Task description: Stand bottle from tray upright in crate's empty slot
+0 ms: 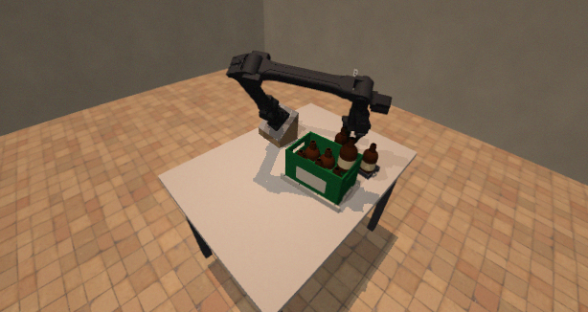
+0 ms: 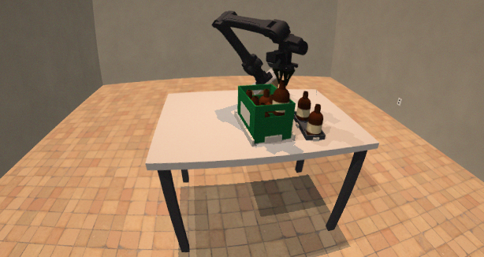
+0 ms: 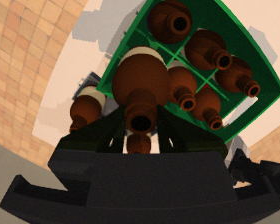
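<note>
Right now the green crate is 170 mm below my hand, 80 mm behind it and 60 mm to the right of it.
</note>
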